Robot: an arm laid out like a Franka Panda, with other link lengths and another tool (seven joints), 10 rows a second.
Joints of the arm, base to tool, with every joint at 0 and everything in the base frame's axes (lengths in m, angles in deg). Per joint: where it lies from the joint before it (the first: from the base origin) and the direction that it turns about. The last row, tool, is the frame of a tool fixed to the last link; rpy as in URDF.
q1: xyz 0.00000 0.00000 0.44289 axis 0 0 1
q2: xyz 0.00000 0.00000 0.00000 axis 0 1 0
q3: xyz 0.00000 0.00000 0.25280 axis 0 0 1
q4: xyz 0.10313 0.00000 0.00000 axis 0 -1 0
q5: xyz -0.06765 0.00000 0.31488 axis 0 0 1
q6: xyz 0.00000 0.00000 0.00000 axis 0 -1 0
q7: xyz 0.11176 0.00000 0.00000 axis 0 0 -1
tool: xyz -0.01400 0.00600 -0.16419 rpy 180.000 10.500 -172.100
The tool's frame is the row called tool.
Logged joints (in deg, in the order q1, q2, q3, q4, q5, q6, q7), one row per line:
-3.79, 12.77, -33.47, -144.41, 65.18, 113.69, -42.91
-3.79, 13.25, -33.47, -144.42, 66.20, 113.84, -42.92
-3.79, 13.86, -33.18, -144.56, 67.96, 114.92, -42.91
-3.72, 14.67, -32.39, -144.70, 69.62, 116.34, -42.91
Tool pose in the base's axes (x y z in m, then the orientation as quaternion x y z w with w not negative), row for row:
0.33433, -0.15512, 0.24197, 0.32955, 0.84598, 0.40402, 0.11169
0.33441, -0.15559, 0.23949, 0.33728, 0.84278, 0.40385, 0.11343
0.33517, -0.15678, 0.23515, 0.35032, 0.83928, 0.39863, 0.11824
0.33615, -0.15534, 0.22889, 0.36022, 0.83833, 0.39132, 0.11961
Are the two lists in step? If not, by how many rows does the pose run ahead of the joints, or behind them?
They are in step.
